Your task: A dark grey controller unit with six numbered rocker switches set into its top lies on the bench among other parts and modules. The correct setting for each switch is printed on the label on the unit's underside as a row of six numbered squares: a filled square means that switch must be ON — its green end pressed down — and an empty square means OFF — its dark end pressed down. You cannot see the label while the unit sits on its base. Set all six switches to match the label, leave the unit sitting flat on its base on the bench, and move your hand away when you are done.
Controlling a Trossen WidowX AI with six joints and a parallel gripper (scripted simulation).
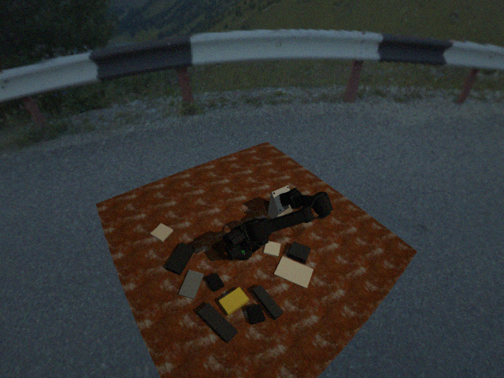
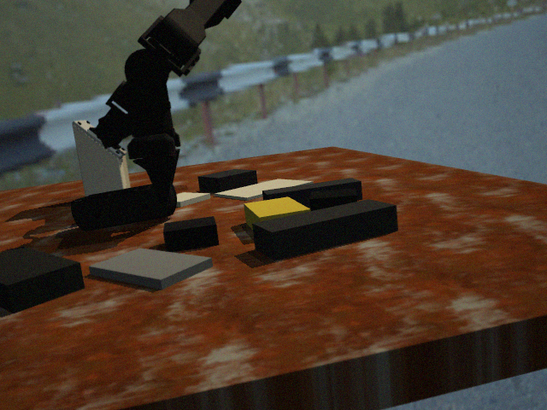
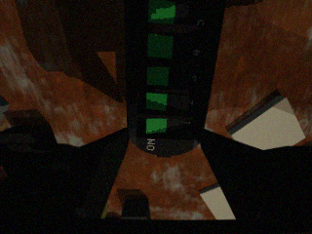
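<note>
The cream tile lies 14 cm behind my gripper tip, 3 cm below it and 1 cm to the left of it. Also, from my gripper tip: cream plate: 17 cm to the left, 16 cm behind, 3 cm below; grey plate: 27 cm ahead, 3 cm below; yellow block: 16 cm to the left, 15 cm ahead, 2 cm below.
</note>
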